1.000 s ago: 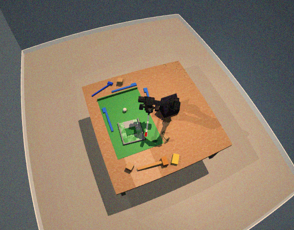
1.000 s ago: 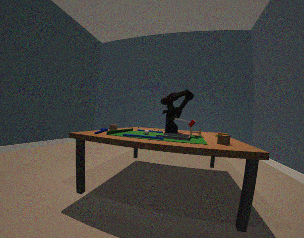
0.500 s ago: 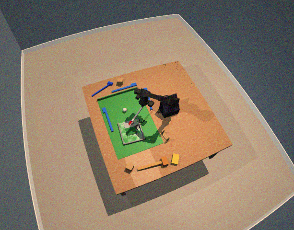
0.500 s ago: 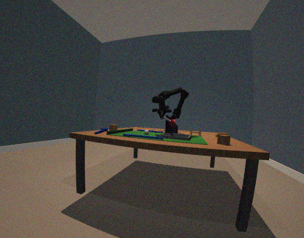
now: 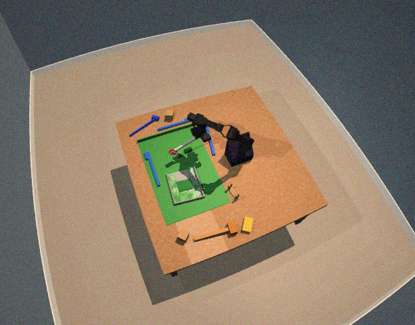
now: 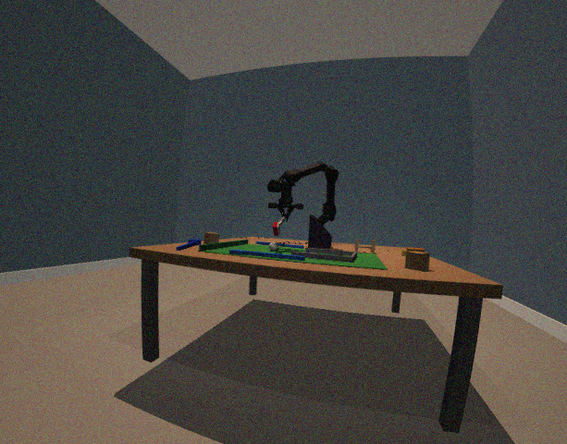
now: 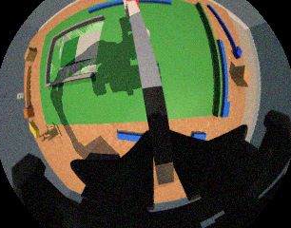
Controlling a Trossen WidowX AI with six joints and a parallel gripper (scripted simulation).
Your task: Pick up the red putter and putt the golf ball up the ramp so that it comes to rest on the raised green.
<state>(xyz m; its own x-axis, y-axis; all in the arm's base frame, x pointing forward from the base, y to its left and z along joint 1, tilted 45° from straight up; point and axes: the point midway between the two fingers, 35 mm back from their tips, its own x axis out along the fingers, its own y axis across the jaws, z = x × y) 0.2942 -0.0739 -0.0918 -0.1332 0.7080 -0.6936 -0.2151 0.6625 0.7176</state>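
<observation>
My gripper tip is 110 mm short of the red putter and 30 mm to the right of it. Round my gripper tip: green mat (190 mm ahead, 150 mm to the left, 140 mm below); white golf ball (200 mm ahead, 120 mm below, 30 mm to the left); wooden rack (420 mm to the left, 120 mm behind, 110 mm below).
</observation>
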